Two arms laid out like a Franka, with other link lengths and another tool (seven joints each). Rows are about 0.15 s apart.
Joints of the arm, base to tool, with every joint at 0 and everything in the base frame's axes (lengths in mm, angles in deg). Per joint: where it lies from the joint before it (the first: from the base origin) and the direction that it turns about. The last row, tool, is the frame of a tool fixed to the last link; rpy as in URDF.
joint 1: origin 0 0 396.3 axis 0 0 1
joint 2: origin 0 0 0 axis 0 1 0
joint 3: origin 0 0 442.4 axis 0 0 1
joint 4: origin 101.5 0 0 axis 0 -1 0
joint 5: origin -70.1 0 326.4 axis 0 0 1
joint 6: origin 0 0 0 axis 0 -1 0
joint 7: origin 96.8 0 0 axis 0 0 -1
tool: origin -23 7 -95.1 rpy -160.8 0 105.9
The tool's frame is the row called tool.
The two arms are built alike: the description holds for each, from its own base.
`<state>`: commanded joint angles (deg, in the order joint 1, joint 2, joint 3, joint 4, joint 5, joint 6, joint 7); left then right.
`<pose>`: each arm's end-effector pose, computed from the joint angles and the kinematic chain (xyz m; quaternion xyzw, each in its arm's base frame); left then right.
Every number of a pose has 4 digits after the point. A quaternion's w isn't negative.
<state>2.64 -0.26 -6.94 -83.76 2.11 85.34 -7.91 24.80 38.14 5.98 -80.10 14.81 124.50 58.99</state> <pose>0.4911 -0.0297 0.8532 -0.5681 -0.8101 0.1125 0.0918 0.6658 0.4020 0.5140 -0.7838 -0.5605 0.0196 0.2667</pose>
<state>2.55 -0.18 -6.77 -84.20 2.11 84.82 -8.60 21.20 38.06 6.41 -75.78 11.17 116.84 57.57</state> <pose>0.4909 -0.0292 0.8489 -0.5614 -0.8132 0.1178 0.0984 0.6867 0.3631 0.5331 -0.7837 -0.5671 0.0462 0.2492</pose>
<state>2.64 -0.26 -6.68 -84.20 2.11 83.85 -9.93 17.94 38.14 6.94 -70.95 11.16 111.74 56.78</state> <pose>0.4887 -0.0280 0.8483 -0.5495 -0.8200 0.1228 0.1031 0.7074 0.3293 0.5602 -0.7880 -0.5589 0.0423 0.2548</pose>
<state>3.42 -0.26 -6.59 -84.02 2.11 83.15 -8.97 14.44 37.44 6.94 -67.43 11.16 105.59 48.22</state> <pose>0.4879 -0.0201 0.8486 -0.5493 -0.8192 0.1252 0.1072 0.7182 0.2829 0.5859 -0.7570 -0.6010 0.0521 0.2509</pose>
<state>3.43 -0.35 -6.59 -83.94 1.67 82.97 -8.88 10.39 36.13 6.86 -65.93 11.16 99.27 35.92</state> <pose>0.4869 -0.0208 0.8497 -0.5506 -0.8181 0.1283 0.1056 0.7202 0.2262 0.6047 -0.7054 -0.6601 0.0724 0.2480</pose>
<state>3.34 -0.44 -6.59 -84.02 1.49 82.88 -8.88 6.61 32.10 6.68 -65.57 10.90 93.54 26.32</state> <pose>0.4860 -0.0219 0.8497 -0.5514 -0.8173 0.1298 0.1056 0.7057 0.1715 0.6510 -0.6651 -0.7036 0.0778 0.2377</pose>
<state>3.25 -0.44 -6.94 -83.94 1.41 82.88 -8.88 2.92 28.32 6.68 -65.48 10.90 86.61 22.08</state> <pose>0.4858 -0.0258 0.8503 -0.5547 -0.8151 0.1296 0.1051 0.6838 0.1237 0.6898 -0.6512 -0.7117 0.0939 0.2463</pose>
